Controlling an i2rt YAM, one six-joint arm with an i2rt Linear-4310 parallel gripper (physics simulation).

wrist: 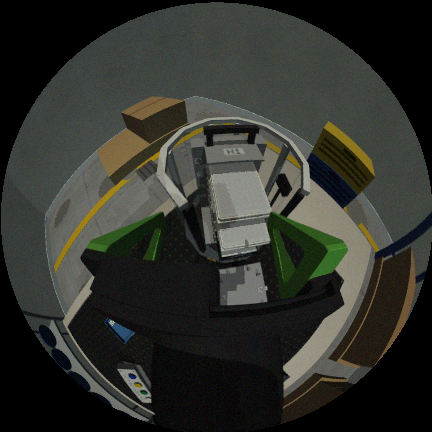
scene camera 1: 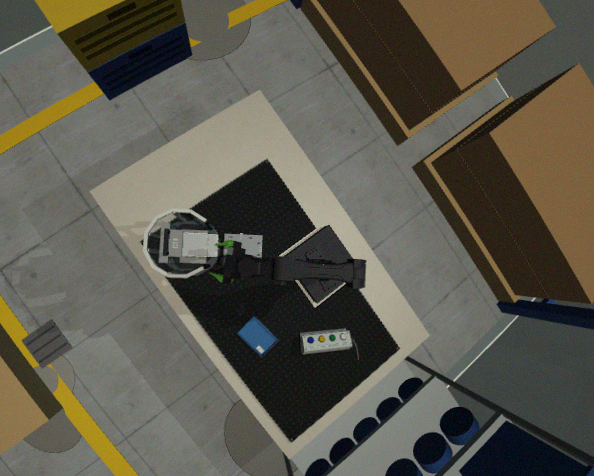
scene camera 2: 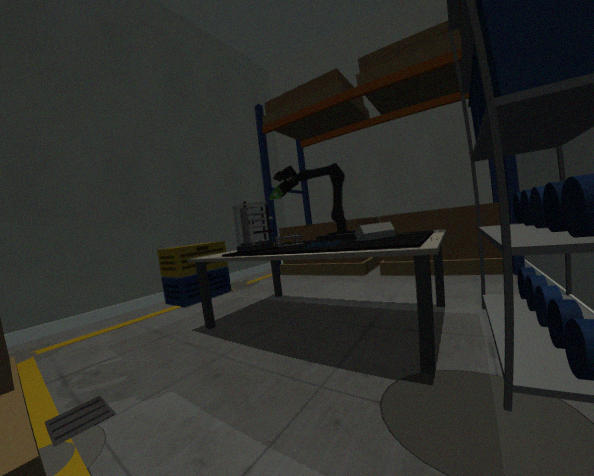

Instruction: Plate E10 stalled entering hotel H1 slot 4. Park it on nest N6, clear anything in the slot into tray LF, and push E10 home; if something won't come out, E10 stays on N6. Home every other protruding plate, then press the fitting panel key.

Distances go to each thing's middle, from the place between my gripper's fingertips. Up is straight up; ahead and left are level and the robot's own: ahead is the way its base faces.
Scene:
Now: hand 16 cm above the slotted plate rack [scene camera 1: 163, 238], 10 cm to the left of it and 8 cm short of it. From my hand the other things lie so: blue square pad [scene camera 1: 253, 332] (38 cm to the left, 31 cm below, 1 cm ahead).

